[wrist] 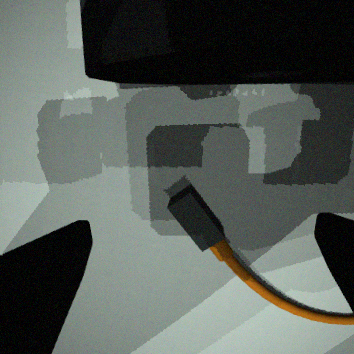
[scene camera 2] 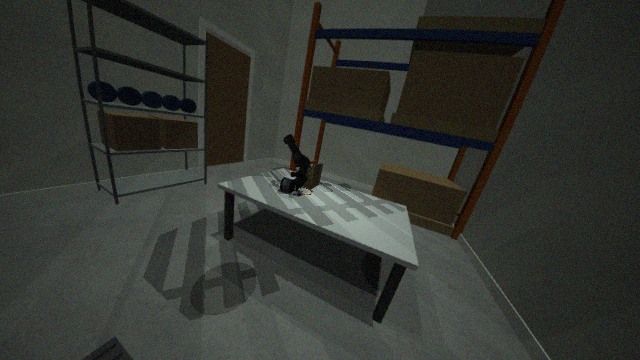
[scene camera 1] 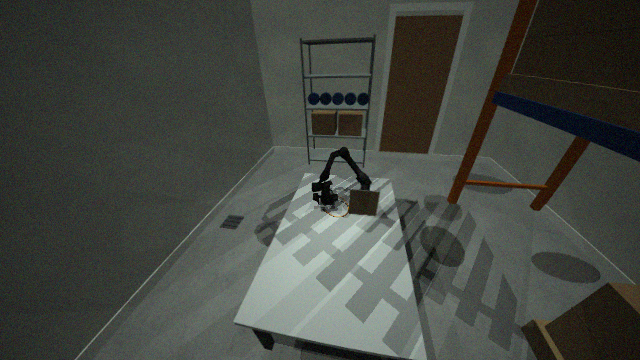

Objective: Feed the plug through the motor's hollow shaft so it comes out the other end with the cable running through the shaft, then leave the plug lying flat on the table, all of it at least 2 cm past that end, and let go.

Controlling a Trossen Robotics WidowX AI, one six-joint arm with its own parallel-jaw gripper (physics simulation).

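Places are measured from the arm's base along level axes (x ahead, y left, z up), in centimetres.
Pixels of known places: gripper, fingertip midpoint: [wrist: 203, 228] [scene camera 2: 298, 189] [scene camera 1: 324, 205]; arm's base at its link origin: [scene camera 2: 309, 170] [scene camera 1: 365, 192].
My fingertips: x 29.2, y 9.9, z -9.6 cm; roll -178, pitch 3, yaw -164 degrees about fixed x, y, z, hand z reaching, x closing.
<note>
For each thing: its top centre in the pictures, then the offset to it from my fingertips. "pt": a spot on its surface instead. Level surfaces: height alone.
- dark rectangular plug at its top centre: [wrist: 196, 223] dx +0.0, dy +1.3, dz -3.1 cm
- table at its surface level: dz -4.5 cm
- orange cable at a spot on its surface: [wrist: 295, 312] pt dx -7.5, dy +6.0, dz -3.8 cm
- large black part at a spot on its surface: [wrist: 215, 40] pt dx +1.3, dy -5.3, dz +5.4 cm
The dark rectangular plug [wrist: 196, 218] appears to lie on the table [scene camera 1: 280, 300] [scene camera 2: 395, 242] [wrist: 107, 280], slanted in the wrist view, with the orange cable [wrist: 295, 312] curving from its rear end towards the lower right. My gripper [wrist: 203, 228] is open and empty. Its fingertips stand wide apart on either side of the plug in the wrist view, not touching it. The cable [scene camera 1: 339, 216] also shows as a thin loop beside my gripper in scene camera 1. The motor and its hollow shaft cannot be told apart from the dark arm parts in these views.
A brown upright panel [scene camera 1: 364, 202] [scene camera 2: 315, 176] stands on the table beside the arm [scene camera 1: 344, 152] [scene camera 2: 296, 150]. A large black part [wrist: 215, 40] fills the top of the wrist view. Patchy shadows cross the tabletop. Shelving [scene camera 1: 338, 76] stands against the wall beyond the table.
</note>
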